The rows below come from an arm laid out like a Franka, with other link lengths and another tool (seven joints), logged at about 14 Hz.
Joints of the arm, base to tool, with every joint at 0 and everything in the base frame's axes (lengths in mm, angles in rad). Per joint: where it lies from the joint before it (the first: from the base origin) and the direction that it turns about. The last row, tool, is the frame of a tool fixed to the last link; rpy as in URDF.
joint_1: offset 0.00 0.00 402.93 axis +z
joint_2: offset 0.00 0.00 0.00 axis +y
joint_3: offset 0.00 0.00 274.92 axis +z
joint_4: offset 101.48 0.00 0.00 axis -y
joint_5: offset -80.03 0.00 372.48 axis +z
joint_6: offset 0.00 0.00 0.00 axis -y
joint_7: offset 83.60 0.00 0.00 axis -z
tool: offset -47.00 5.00 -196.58 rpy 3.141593 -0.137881 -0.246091
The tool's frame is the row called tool.
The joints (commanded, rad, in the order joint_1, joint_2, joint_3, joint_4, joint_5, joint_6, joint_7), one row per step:
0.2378 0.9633 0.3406 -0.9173 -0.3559 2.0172 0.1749
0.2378 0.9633 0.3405 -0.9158 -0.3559 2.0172 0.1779
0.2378 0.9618 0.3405 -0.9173 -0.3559 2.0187 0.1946
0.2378 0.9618 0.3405 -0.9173 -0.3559 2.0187 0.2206
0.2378 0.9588 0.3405 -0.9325 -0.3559 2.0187 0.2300
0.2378 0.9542 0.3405 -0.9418 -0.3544 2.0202 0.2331
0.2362 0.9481 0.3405 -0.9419 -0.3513 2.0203 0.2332
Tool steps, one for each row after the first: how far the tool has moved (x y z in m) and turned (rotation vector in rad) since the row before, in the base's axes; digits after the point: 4 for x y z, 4 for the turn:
0.0003 0.0001 0.0006 0.0011 -0.0012 -0.0034
-0.0001 0.0010 0.0005 0.0036 -0.0009 -0.0159
-0.0003 0.0012 0.0000 0.0048 0.0009 -0.0255
-0.0034 0.0009 -0.0044 -0.0038 0.0106 -0.0051
-0.0016 0.0008 -0.0006 -0.0002 0.0032 -0.0008
0.0010 -0.0004 0.0043 0.0040 -0.0044 -0.0025

